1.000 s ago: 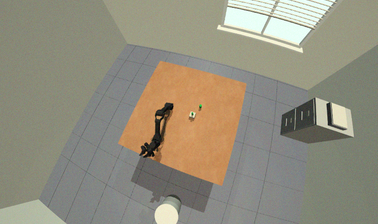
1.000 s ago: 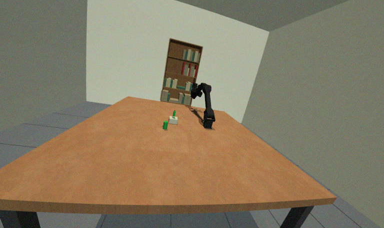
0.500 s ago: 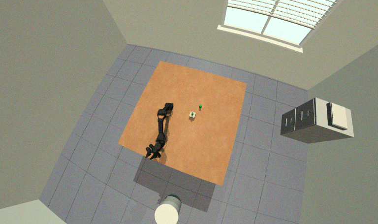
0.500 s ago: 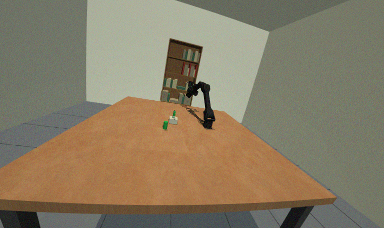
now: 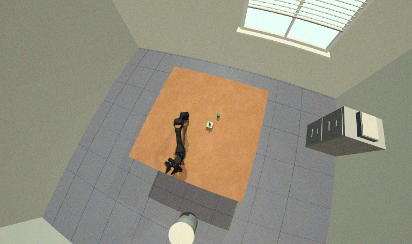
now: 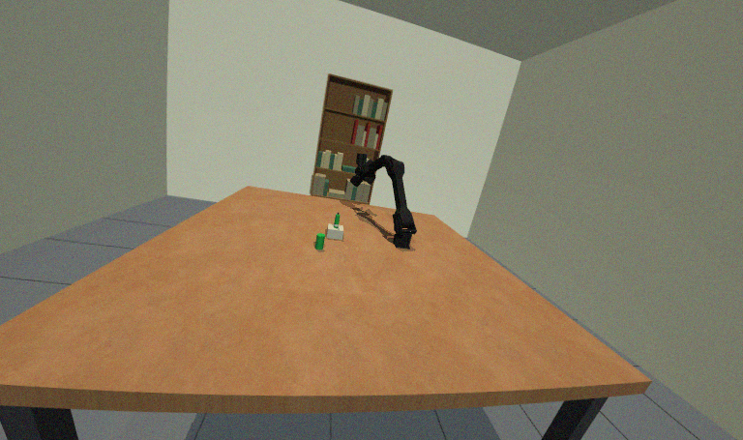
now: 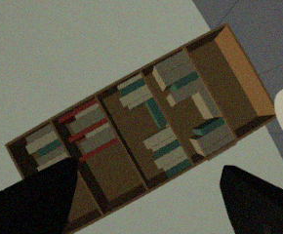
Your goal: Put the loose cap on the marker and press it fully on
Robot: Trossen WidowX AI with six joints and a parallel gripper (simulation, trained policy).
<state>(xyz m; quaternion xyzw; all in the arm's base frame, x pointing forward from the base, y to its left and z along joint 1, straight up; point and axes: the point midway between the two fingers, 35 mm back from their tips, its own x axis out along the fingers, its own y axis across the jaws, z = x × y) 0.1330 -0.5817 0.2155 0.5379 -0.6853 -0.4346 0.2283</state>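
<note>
My gripper tip is now 230 mm short of the green cap, 740 mm to the right of it and 180 mm above it. Round my gripper tip: white holder block 170 mm ahead, 600 mm to the left, 190 mm below.
</note>
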